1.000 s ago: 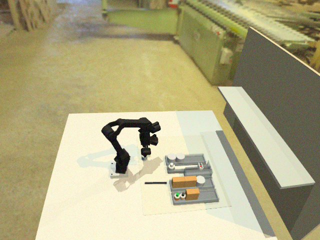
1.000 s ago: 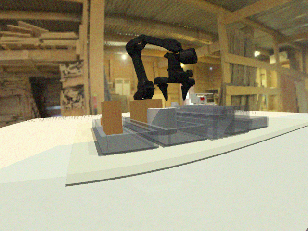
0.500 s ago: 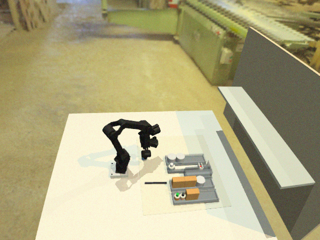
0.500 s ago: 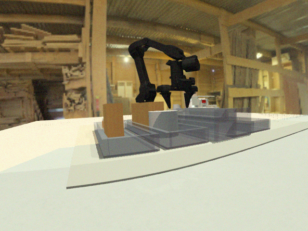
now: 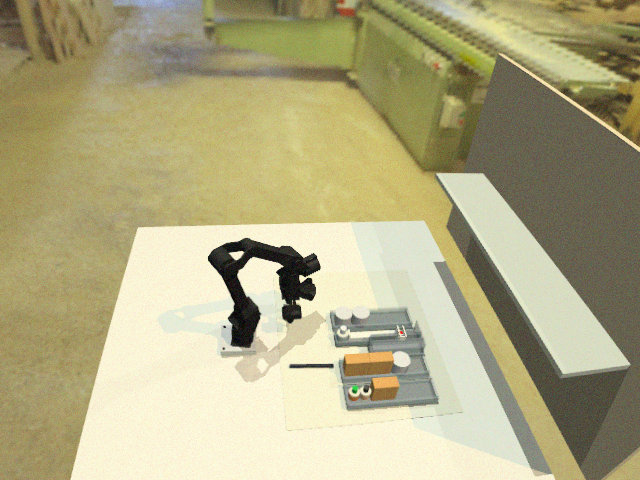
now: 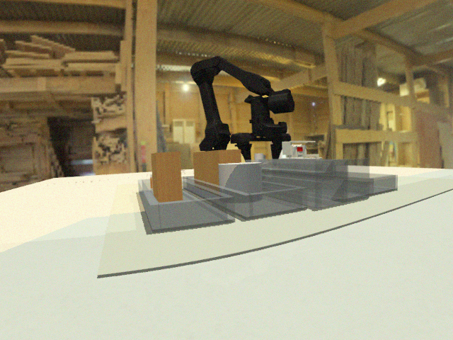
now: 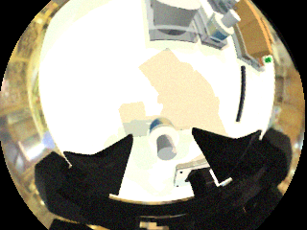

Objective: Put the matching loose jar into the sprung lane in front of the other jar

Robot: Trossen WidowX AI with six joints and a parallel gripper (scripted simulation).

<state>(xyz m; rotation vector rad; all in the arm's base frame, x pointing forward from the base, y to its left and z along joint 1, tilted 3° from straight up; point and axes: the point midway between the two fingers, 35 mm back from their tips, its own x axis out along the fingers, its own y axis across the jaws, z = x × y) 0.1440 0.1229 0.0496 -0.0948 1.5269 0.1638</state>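
The black bar is 200 mm to the right of my gripper tip, 90 mm ahead of it and 20 mm below it. Also, from my gripper tip: red mark 370 mm ahead, 100 mm to the right, 50 mm above; green-lidded jar 300 mm to the right, 220 mm ahead, 10 mm above; sprung lane 340 mm ahead, 90 mm to the right, 10 mm below.
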